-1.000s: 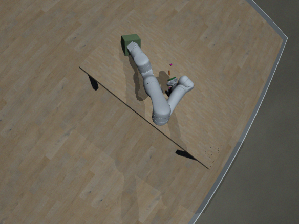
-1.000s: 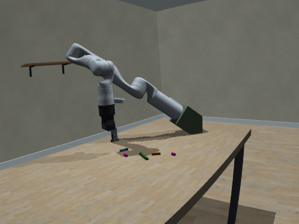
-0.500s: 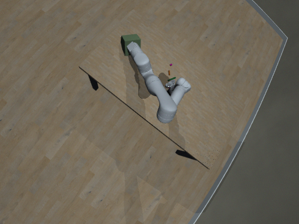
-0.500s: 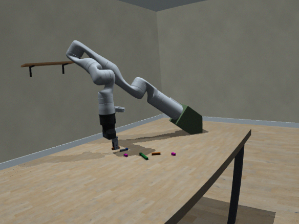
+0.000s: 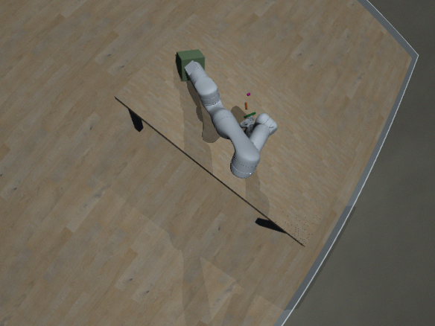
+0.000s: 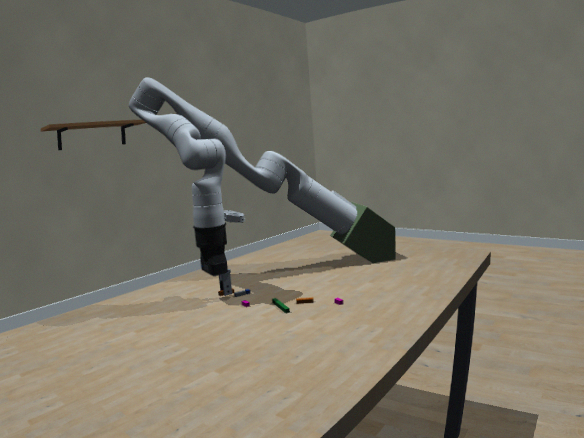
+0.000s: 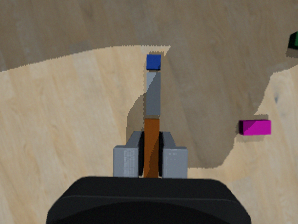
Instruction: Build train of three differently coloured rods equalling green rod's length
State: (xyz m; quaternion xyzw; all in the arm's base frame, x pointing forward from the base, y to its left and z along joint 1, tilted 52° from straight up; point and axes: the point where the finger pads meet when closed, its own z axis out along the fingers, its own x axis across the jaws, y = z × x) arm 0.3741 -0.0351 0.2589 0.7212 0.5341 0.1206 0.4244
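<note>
Now: hand 3 cm past the grey rod, 3 cm above it and 2 cm to the right of it. The rest, counted from my hand: blue rod (5 cm behind, 3 cm to the left, 3 cm below); green rod (16 cm to the left, 3 cm below, 1 cm ahead).
</note>
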